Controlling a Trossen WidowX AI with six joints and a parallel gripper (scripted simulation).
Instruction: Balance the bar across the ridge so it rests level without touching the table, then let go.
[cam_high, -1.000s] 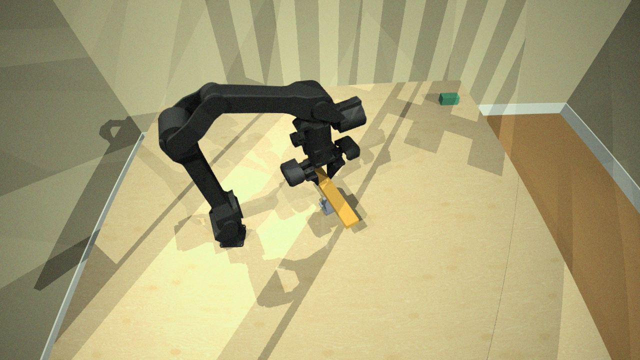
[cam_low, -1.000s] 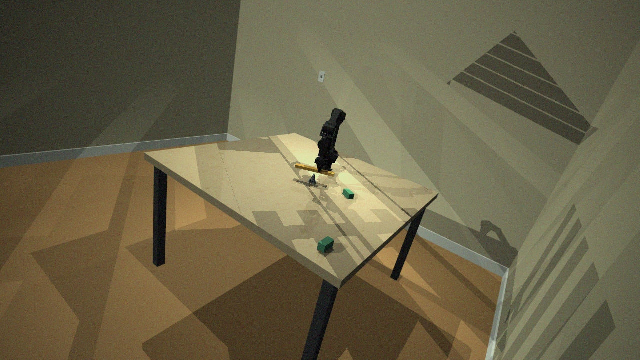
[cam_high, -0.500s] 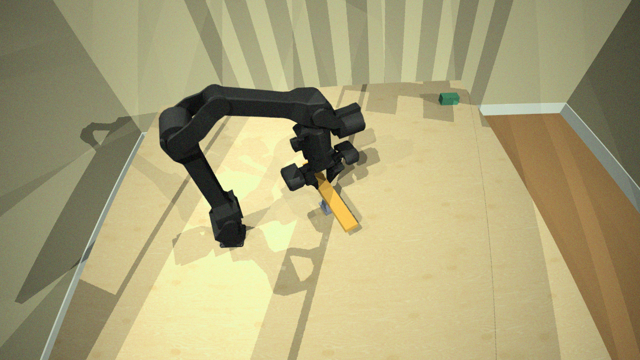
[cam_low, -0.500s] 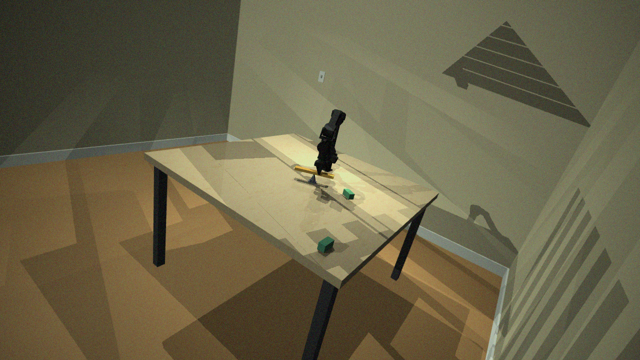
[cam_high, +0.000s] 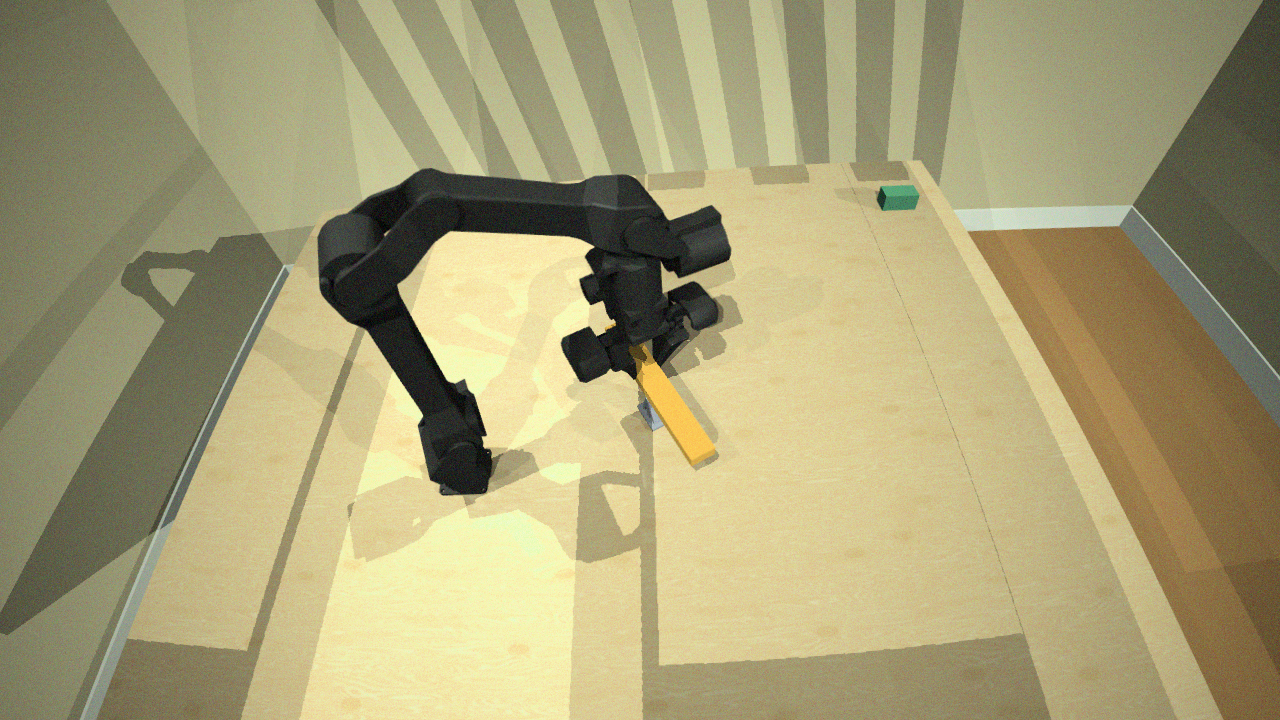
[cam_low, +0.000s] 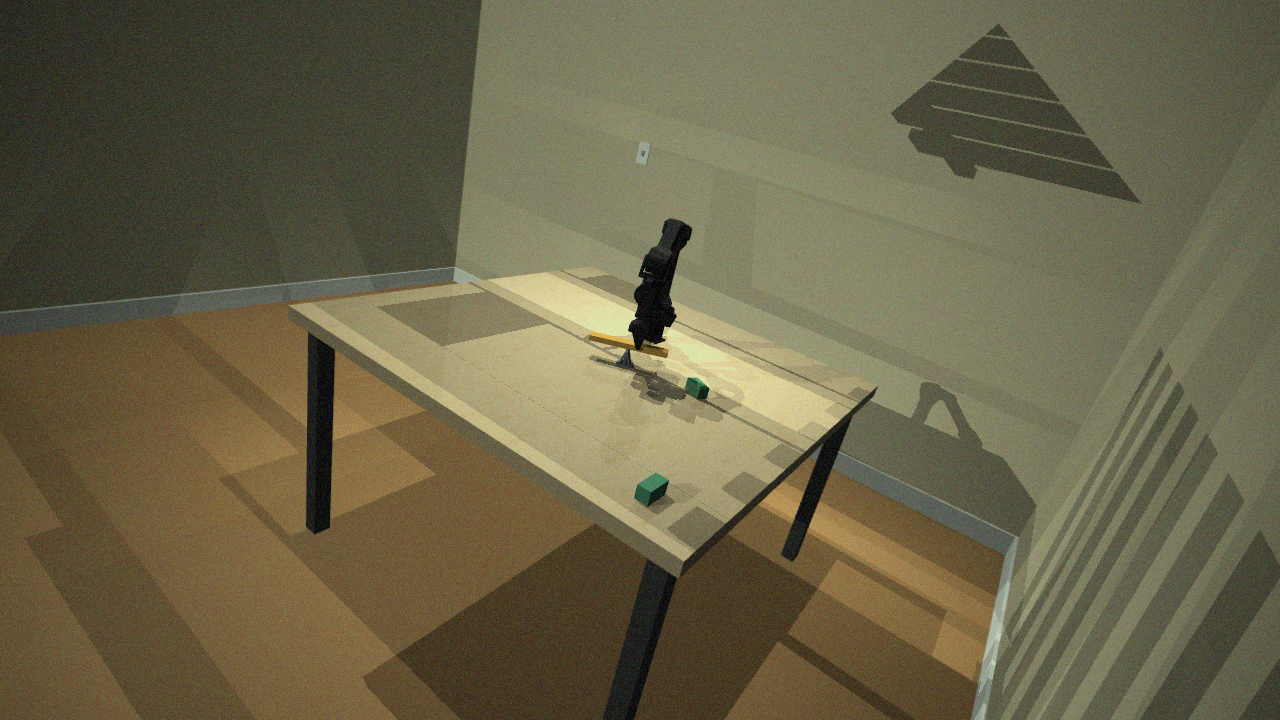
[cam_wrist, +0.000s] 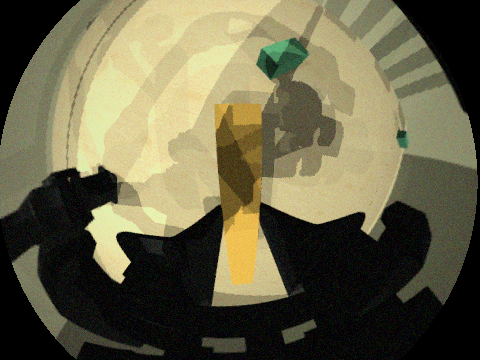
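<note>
Now: the orange bar 1 cm ahead of my gripper tip and 3 cm to the right of it.
</note>
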